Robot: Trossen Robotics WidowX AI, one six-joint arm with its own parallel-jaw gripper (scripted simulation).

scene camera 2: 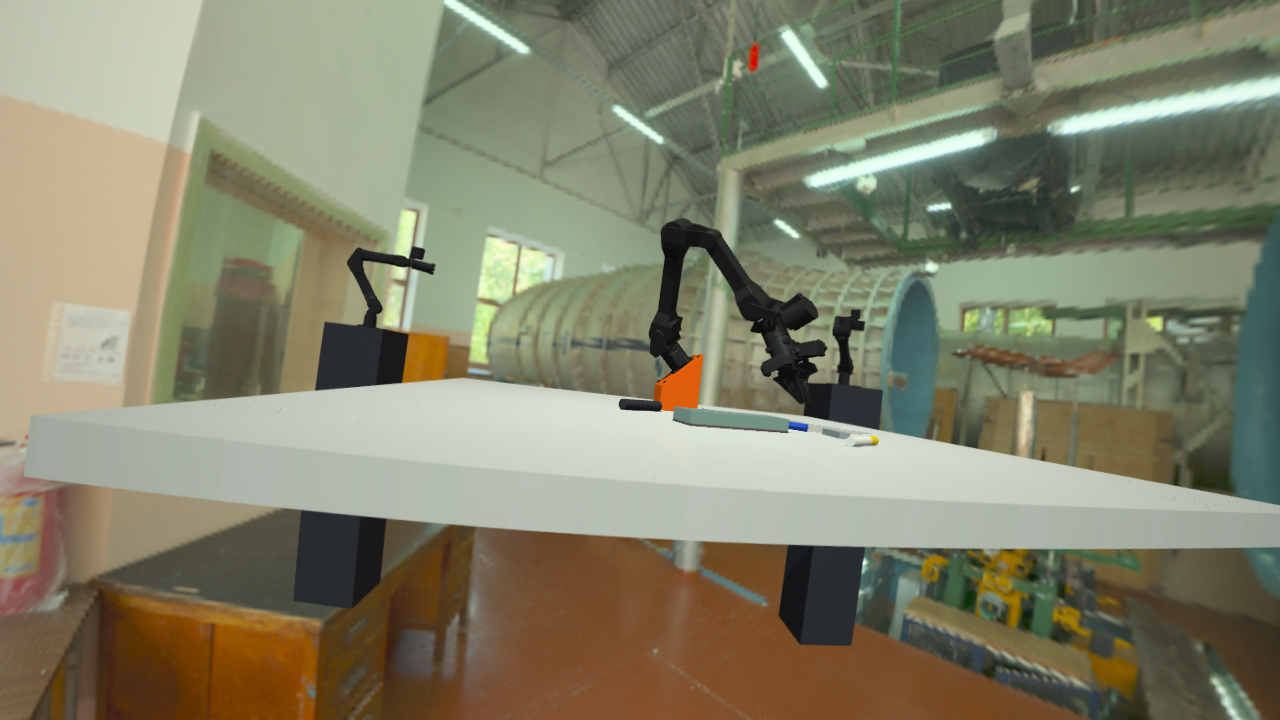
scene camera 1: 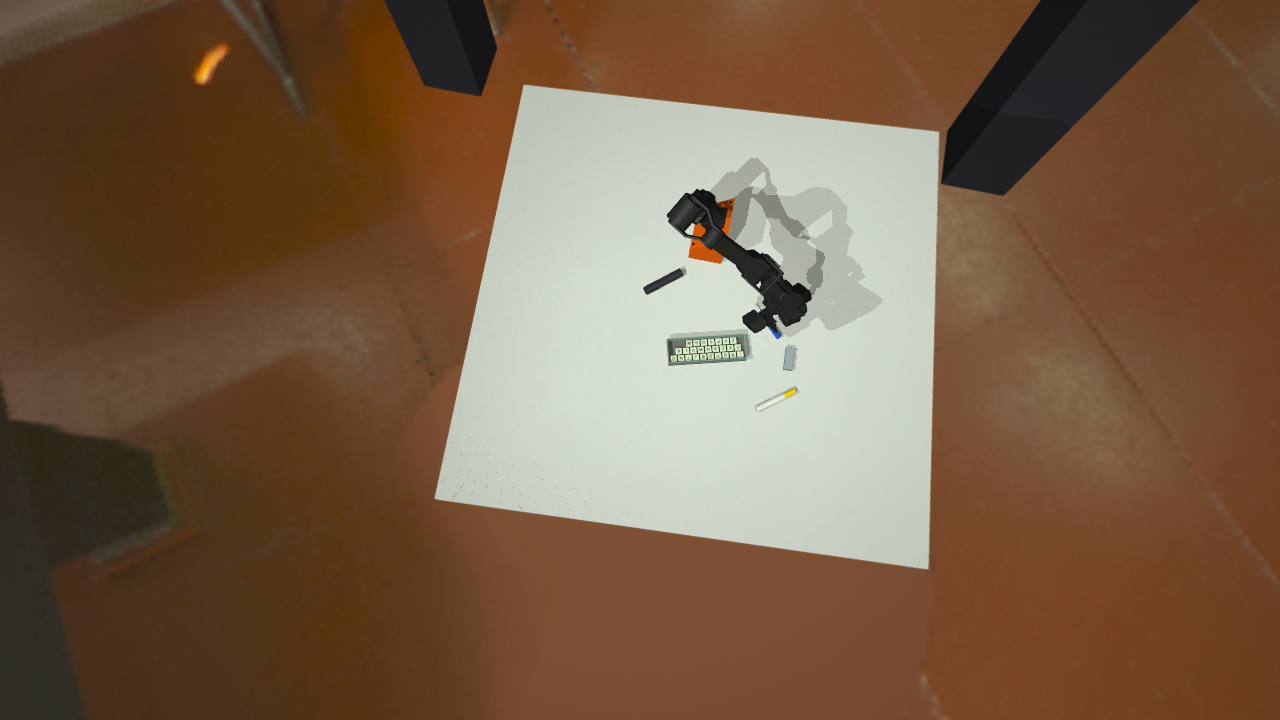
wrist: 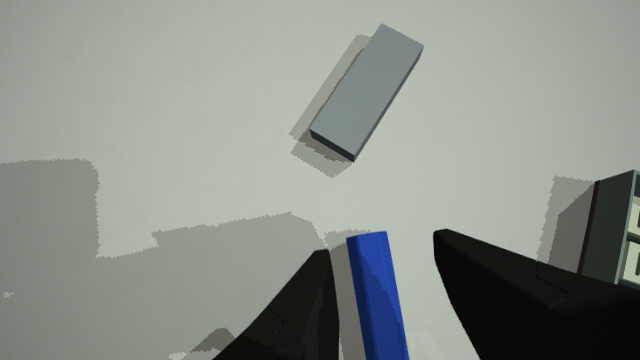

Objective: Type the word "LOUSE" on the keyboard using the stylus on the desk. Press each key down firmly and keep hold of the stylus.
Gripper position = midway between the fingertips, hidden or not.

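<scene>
There's a grey block [wrist: 350,117] that I can see, and then there's my gripper [scene camera 2: 805,403]. Scene camera 1 gives me the gripper too [scene camera 1: 780,329], and the wrist view has my gripper in it as well [wrist: 382,254].
</scene>
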